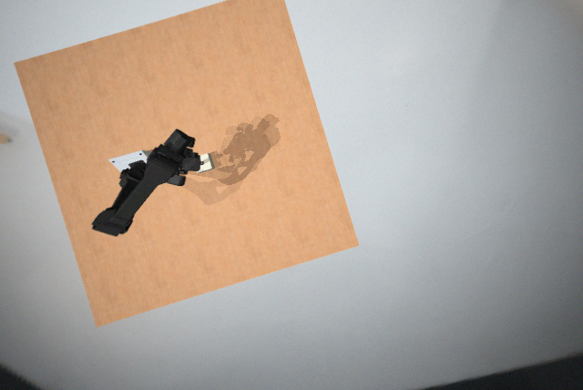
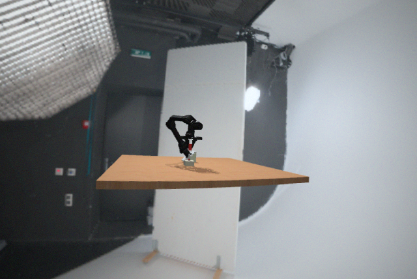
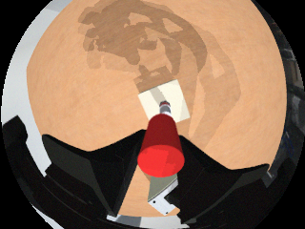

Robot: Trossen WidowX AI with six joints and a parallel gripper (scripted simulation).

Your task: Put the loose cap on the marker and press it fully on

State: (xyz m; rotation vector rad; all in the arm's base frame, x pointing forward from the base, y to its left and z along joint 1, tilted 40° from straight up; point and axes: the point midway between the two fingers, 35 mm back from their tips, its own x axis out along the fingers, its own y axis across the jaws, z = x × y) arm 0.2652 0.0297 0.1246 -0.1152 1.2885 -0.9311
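Now: the holder block 120 mm below my gripper tip. Round my gripper tip: red cap: 10 mm above.
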